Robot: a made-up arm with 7 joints.
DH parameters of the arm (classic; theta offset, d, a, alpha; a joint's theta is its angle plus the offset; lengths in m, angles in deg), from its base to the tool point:
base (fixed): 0 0.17 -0.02 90
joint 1: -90 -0.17 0.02 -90
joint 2: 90 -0.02 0.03 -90
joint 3: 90 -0.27 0.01 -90
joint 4: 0 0 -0.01 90
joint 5: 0 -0.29 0.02 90
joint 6: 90 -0.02 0.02 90
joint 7: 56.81 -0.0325 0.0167 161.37
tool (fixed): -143.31 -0.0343 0 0
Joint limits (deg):
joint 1: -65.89..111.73
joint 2: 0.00..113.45
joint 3: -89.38..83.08
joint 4: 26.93..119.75
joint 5: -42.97..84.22
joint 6: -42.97..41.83
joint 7: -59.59..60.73
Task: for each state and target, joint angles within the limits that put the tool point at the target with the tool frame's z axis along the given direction. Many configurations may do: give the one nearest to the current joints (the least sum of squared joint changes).
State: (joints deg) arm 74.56 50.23 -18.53 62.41 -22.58 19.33 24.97
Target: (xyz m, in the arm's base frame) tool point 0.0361 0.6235 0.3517 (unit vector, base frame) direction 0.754 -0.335 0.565
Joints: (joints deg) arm 95.58 85.47 -15.75 48.77 -42.97 38.73 26.77
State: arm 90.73 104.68 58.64 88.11 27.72 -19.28 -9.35
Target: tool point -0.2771 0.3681 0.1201 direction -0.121 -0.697 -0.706
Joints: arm 111.73 91.70 75.28 101.93 63.35 34.03 -17.70
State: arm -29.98 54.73 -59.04 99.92 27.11 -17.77 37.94
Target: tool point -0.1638 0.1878 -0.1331 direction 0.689 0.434 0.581
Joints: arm -40.15 49.13 -62.51 101.63 49.13 -27.22 45.99
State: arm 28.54 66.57 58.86 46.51 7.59 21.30 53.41
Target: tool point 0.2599 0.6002 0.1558 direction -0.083 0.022 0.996
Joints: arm 51.41 50.06 27.91 49.28 1.06 41.23 55.35
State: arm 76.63 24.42 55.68 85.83 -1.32 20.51 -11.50
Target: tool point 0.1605 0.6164 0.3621 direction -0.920 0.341 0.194
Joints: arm 111.73 46.08 44.02 42.66 21.23 41.83 10.81
